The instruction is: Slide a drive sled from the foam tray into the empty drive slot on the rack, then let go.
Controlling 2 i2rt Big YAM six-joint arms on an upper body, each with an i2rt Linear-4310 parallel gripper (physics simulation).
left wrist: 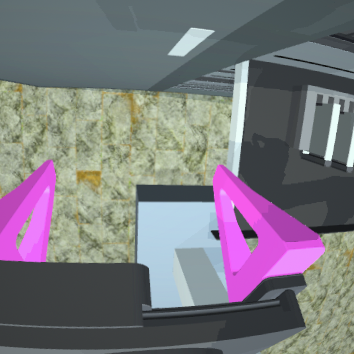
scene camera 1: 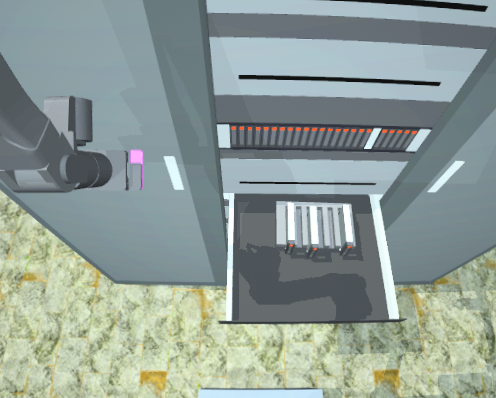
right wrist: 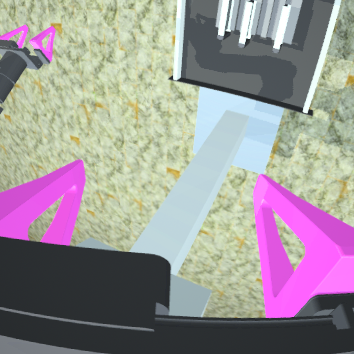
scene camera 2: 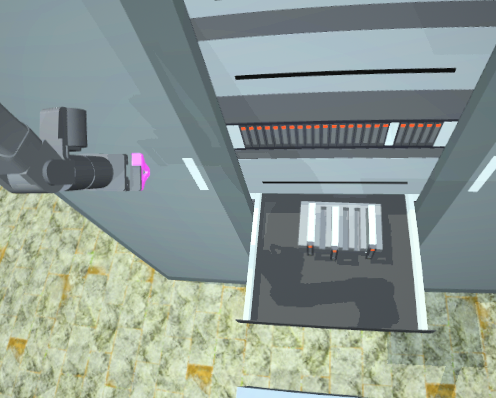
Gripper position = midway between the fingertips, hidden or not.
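Open and empty, the left gripper [scene camera 2: 127, 172] can be seen in the left wrist view [left wrist: 136, 169] as well. The right gripper [right wrist: 170, 175] is likewise open and holds nothing.
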